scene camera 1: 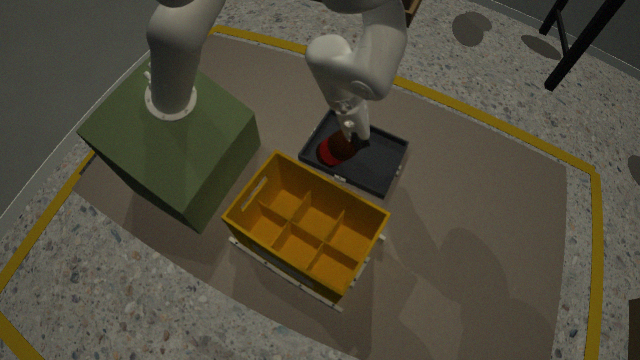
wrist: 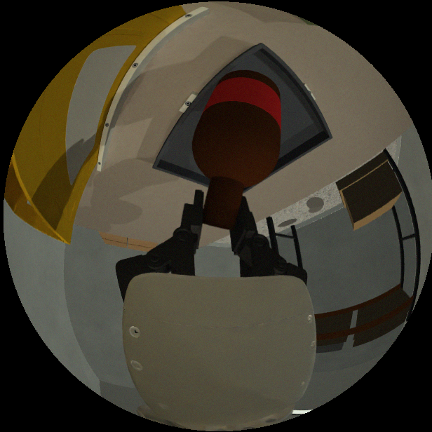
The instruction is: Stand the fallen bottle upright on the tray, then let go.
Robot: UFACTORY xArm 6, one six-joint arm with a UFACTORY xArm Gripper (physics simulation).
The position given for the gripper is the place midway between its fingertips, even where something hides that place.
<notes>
In view: the gripper (scene camera 1: pixel 363 139) and a brown bottle (scene camera 1: pixel 335 149).
The brown bottle shows as well in the wrist view (wrist: pixel 236 143).
</notes>
